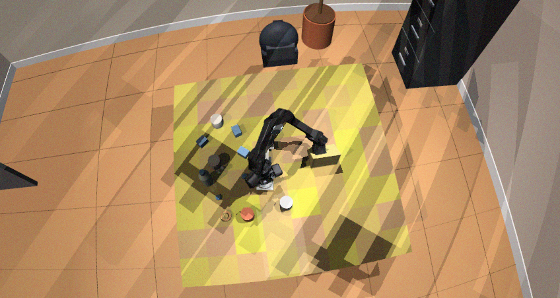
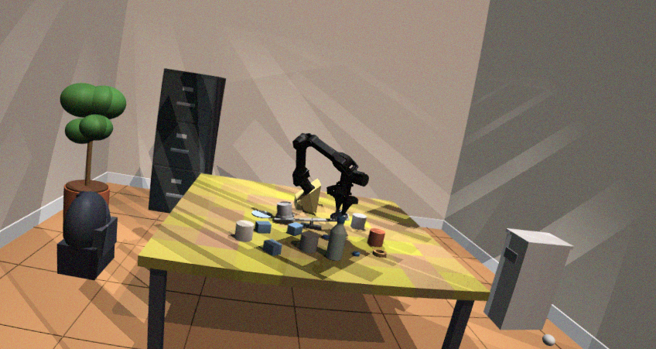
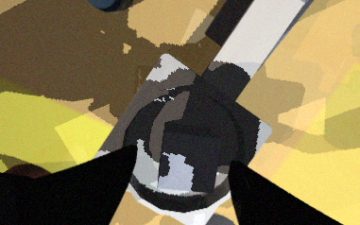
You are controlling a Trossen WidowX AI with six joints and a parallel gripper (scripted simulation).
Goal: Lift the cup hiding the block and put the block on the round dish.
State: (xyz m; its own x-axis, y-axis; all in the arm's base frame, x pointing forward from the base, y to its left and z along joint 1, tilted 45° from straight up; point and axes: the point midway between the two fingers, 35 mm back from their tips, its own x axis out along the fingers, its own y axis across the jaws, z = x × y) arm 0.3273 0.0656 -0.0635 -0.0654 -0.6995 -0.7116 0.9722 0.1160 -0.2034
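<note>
Now: the grey block 1 cm below my gripper tip. Round my gripper tip: brown ring 25 cm ahead, 13 cm to the left, 9 cm below; then pale blue round dish 13 cm behind, 35 cm to the right, 9 cm below.
</note>
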